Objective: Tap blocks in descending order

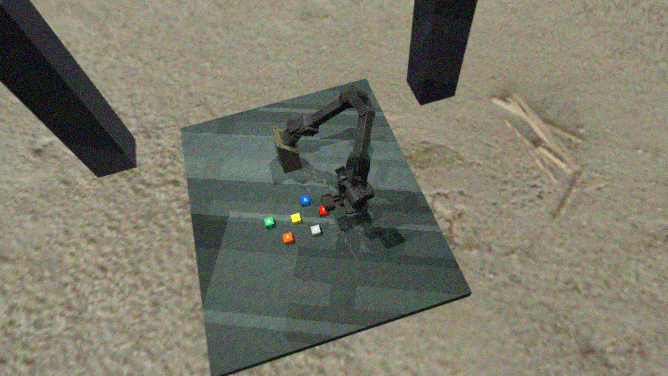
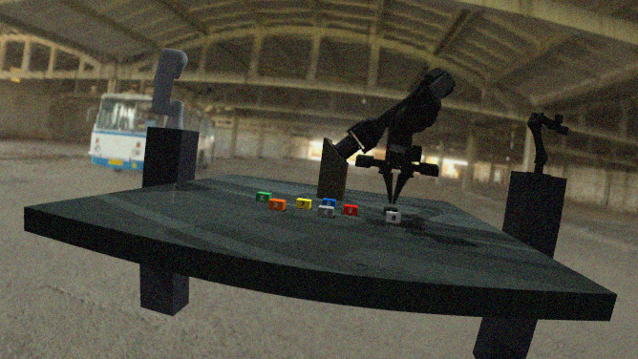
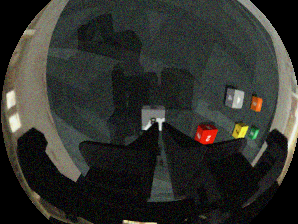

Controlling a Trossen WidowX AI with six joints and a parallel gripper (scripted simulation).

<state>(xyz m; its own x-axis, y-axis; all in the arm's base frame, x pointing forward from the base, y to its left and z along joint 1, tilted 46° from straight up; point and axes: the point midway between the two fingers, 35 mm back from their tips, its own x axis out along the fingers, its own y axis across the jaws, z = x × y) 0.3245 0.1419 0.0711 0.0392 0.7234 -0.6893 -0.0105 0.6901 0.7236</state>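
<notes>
Right now the white block is 1 cm to the left of my gripper tip and 3 cm below it. From my gripper tip the other things lie so: grey block: 4 cm ahead, 14 cm to the right, 3 cm below; then black block: 9 cm behind, 1 cm to the left, 3 cm below; then red block: 4 cm behind, 9 cm to the right, 3 cm below.
</notes>
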